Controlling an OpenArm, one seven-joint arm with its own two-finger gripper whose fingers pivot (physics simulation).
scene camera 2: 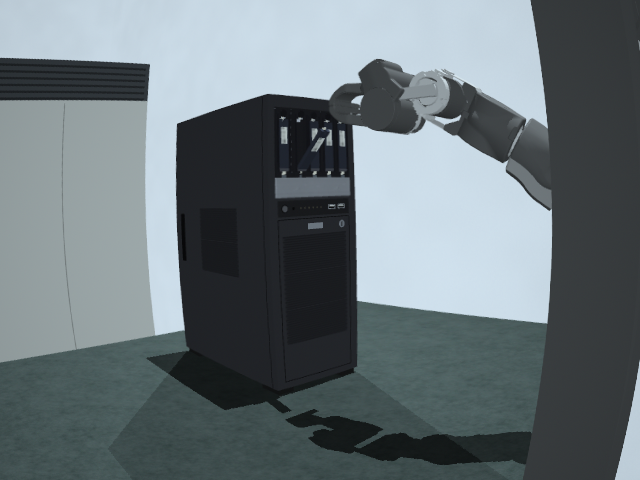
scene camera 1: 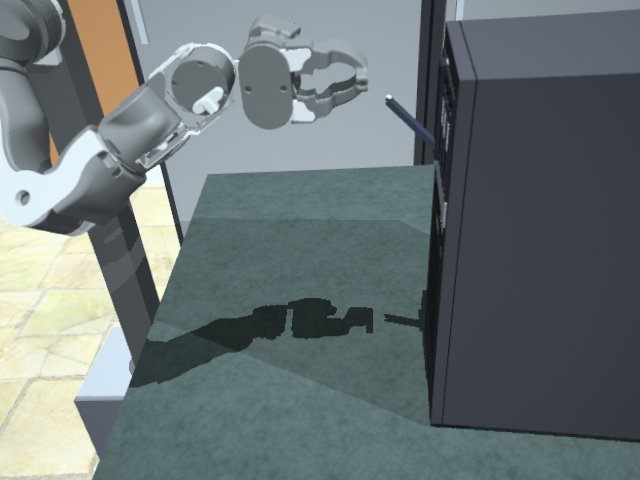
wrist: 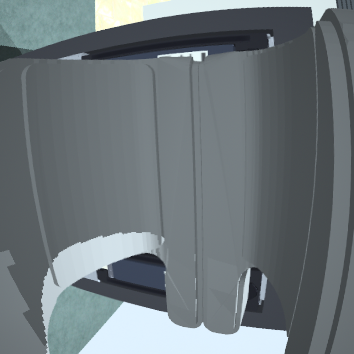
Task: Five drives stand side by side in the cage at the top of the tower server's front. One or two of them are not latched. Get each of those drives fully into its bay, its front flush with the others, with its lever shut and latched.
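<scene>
The dark tower server [scene camera 1: 547, 258] [scene camera 2: 227, 310] has five drives side by side in its top cage. In scene camera 2, the second drive from the left has its lever [scene camera 2: 314, 148] [scene camera 1: 410, 120] swung out, hinged at the bottom and slanting up and outward. The leftmost drive [scene camera 2: 283, 152], the fourth drive [scene camera 2: 329, 155] and the rightmost drive [scene camera 2: 342, 149] have upright levers; the third is partly hidden behind the open lever. My gripper [scene camera 1: 362, 82] [scene camera 2: 334, 105] [wrist: 216, 198] is shut and empty, in front of the cage, a short gap from the open lever's tip in scene camera 1. The fingers hide much of the cage in the wrist view.
The tower stands on a green table [scene camera 1: 310, 258] [scene camera 2: 439, 351]. A dark post [scene camera 2: 584, 258] rises at the right in scene camera 2. A pale cabinet [scene camera 2: 108, 217] stands at the left there. A grey box [scene camera 1: 105, 369] is beside the table in scene camera 1.
</scene>
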